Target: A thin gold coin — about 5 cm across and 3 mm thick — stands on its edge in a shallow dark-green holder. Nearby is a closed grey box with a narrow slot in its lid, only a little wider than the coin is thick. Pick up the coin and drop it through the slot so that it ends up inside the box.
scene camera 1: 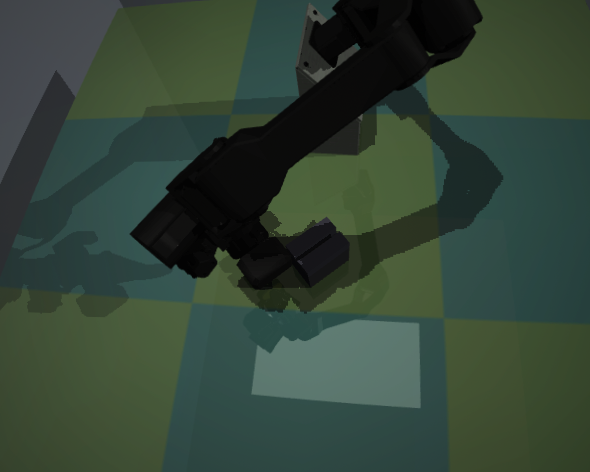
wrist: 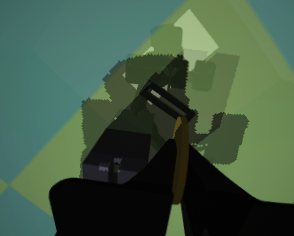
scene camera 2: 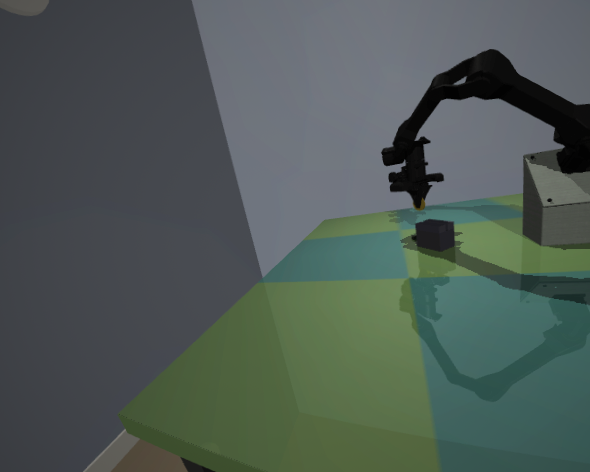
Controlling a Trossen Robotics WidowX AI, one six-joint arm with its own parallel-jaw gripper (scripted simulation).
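A coin [wrist: 181, 132] is held by my gripper [scene camera 1: 248, 248].
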